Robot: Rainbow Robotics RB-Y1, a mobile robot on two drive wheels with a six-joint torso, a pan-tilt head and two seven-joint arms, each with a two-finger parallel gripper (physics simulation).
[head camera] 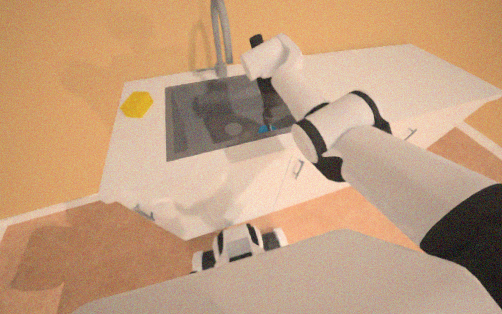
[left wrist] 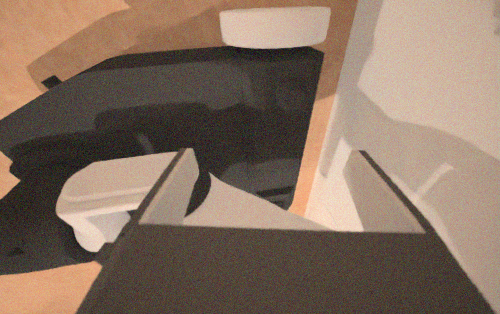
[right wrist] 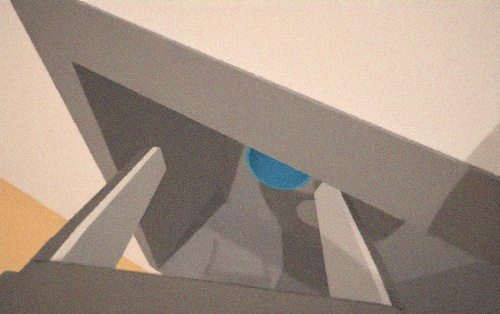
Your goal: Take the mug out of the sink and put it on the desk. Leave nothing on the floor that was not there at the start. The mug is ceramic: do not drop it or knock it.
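Places are measured from the robot's base along level axes (x ahead, y right, z down), in centimetres.
Pixels of known places: left gripper, fingertip midpoint: (left wrist: pixel 269 159); right gripper, fingertip midpoint: (head camera: pixel 282 124) (right wrist: pixel 243 171).
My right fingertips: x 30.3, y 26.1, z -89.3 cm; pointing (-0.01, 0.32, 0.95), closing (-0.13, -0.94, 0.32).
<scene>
Ahead of a thing's pixels: the offset from my right fingertips to its top centre.
A blue mug @(dy -2.7, dx +5.3, dz +10.3 cm) (head camera: pixel 265 129) (right wrist: pixel 277 171) is in the grey sink (head camera: pixel 173 147) (right wrist: pixel 300 117). In the right wrist view the sink's edge hides part of it, and its handle does not show. My right gripper (head camera: pixel 270 125) (right wrist: pixel 243 171) is open over the sink, with the mug beyond its fingertips and nothing held. In the head camera its fingers partly cover the mug. My left gripper (left wrist: pixel 269 159) is open and empty, low beside the front of the white counter (head camera: pixel 135 150) (left wrist: pixel 435 65). A desk apart from this counter cannot be made out.
A yellow block @(dy -51.8, dx +21.5, dz -6.2 cm) (head camera: pixel 136 104) lies on the counter left of the sink. A grey faucet (head camera: pixel 221 45) rises behind the sink. Handles (head camera: pixel 298 169) (head camera: pixel 411 133) stick out from the counter's front. My dark wheeled base (left wrist: pixel 260 125) is near the left gripper.
</scene>
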